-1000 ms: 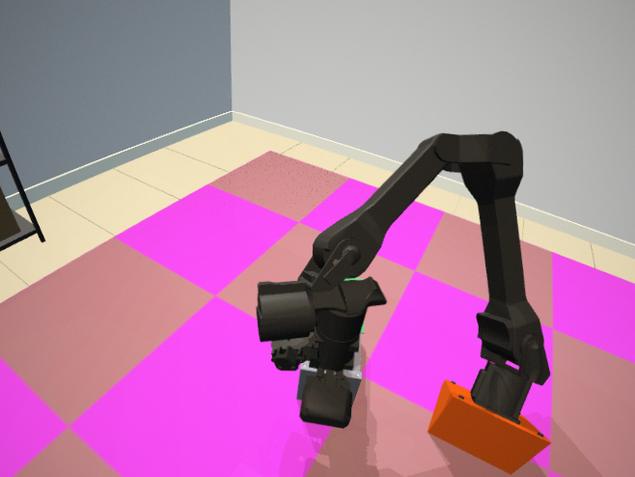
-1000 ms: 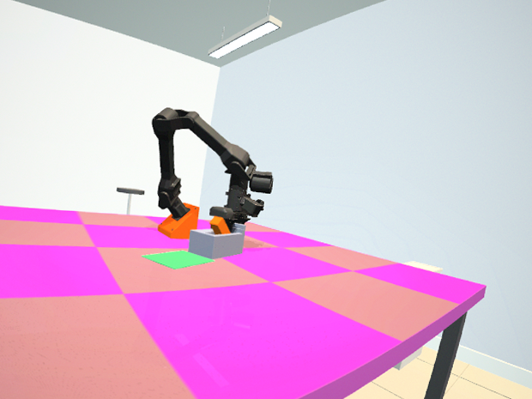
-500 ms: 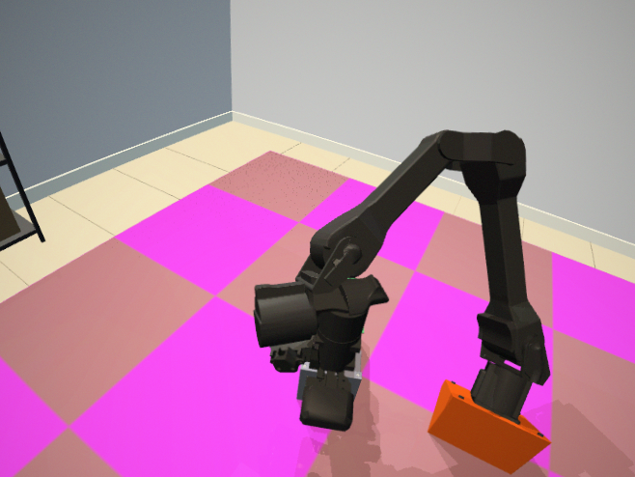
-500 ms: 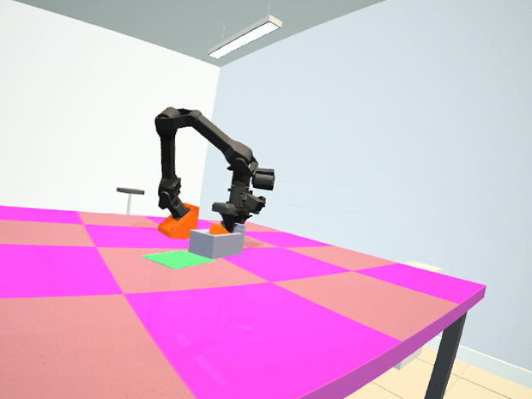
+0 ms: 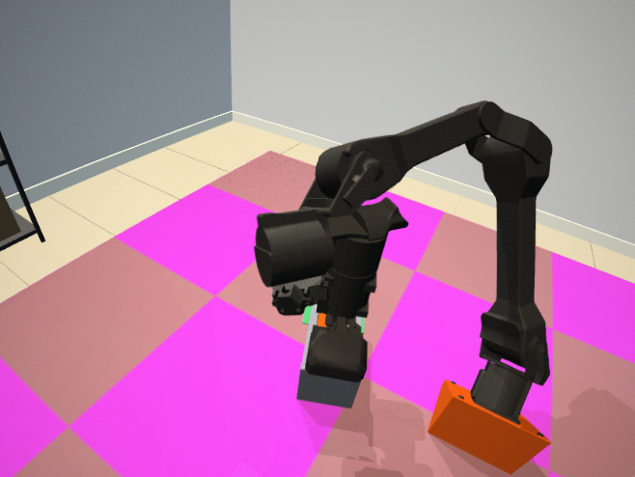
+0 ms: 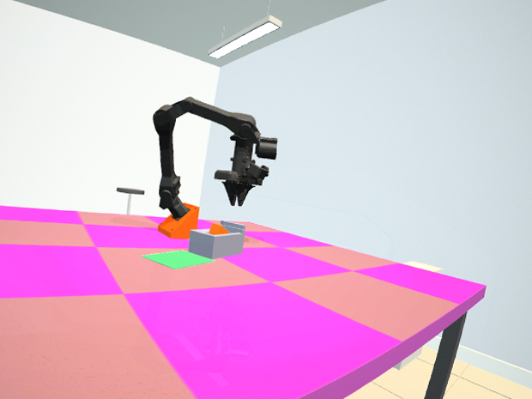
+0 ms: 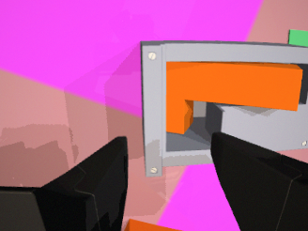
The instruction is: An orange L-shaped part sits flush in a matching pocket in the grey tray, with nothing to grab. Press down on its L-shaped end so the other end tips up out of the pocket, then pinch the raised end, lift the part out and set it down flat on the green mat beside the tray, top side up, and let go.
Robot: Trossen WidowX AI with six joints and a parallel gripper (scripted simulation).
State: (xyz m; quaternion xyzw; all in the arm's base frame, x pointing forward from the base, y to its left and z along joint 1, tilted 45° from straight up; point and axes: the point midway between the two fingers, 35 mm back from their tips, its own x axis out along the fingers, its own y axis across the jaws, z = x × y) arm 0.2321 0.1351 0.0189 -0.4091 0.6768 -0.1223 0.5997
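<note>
Now: gripper tip 10 mm short of the orange L-shaped part, 40 mm to the left of it and 100 mm above it. The rest, counted from my gripper tip: green mat: 80 mm ahead, 200 mm to the right, 160 mm below.
</note>
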